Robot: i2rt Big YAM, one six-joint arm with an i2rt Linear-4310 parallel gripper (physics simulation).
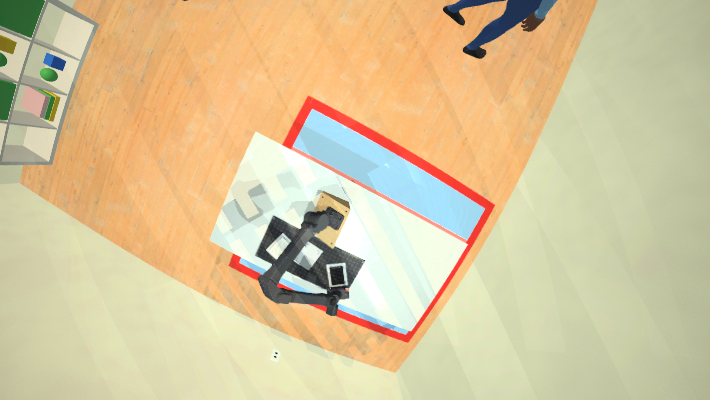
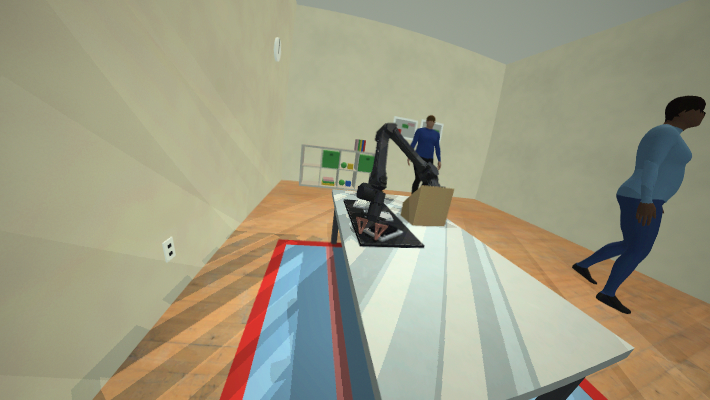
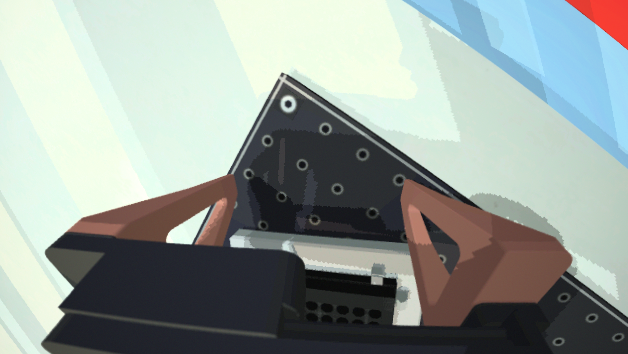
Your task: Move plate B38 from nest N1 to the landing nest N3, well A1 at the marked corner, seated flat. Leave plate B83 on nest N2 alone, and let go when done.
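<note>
My gripper (image 1: 341, 292) (image 2: 370, 236) (image 3: 317, 186) is open, with nothing between its reddish fingers. They stand apart above the black perforated board (image 1: 360, 262) (image 3: 320, 145), beyond the end of a white-framed nest (image 1: 329, 276) (image 2: 392, 236) (image 3: 350, 255). Inside this nest is a dark grid of round wells (image 1: 337, 275) (image 3: 345, 310), apparently a black plate, partly hidden by the gripper body. Two pale rectangular pieces, one at the far end (image 1: 278, 245) and one in the middle (image 1: 308, 255), are on the same board. I cannot read plate or nest labels, or tell well A1.
The arm stands on a wooden block (image 1: 341, 201) (image 2: 435, 210) beside the board, and its links pass over the board. The white table (image 1: 400, 250) (image 2: 450, 300) reaches out around both. A person (image 1: 510, 20) (image 2: 655, 160) and a second person (image 2: 427, 145) are in the room.
</note>
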